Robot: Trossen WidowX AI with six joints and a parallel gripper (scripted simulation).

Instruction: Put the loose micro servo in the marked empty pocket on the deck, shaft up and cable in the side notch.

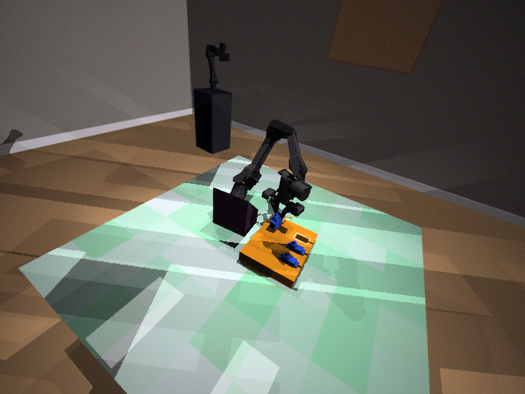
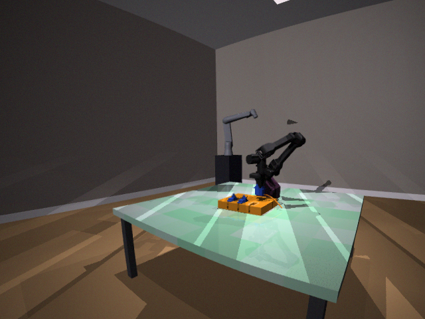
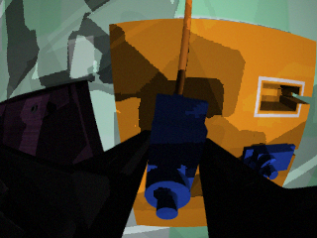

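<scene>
My gripper tip is 3 cm short of the orange deck, 6 cm to the left of it and 10 cm above it.
</scene>
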